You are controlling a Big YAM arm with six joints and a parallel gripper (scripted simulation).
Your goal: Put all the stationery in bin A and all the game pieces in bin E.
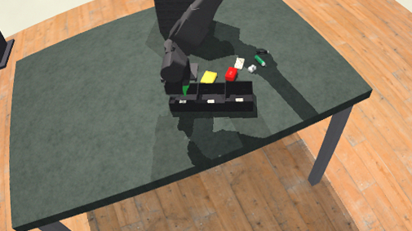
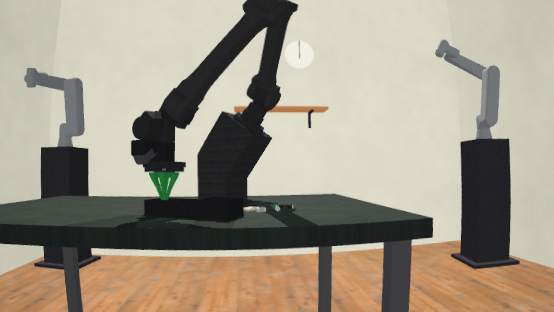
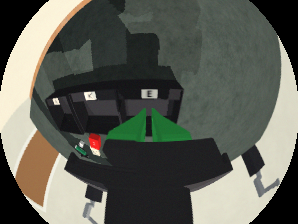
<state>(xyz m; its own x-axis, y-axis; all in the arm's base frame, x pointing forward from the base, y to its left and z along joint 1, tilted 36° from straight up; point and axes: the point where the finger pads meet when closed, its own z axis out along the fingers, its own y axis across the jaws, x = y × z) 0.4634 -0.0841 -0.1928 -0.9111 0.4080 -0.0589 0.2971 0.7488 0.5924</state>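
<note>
Now: hand 8 cm to the right of the bin row, 2 cm short of it and 2 cm above it. Also, from my hand: red block (18 cm to the left, 8 cm behind, 4 cm below); then yellow block (10 cm to the left, 8 cm behind, 4 cm below); then white die (22 cm to the left, 12 cm behind, 4 cm below).
</note>
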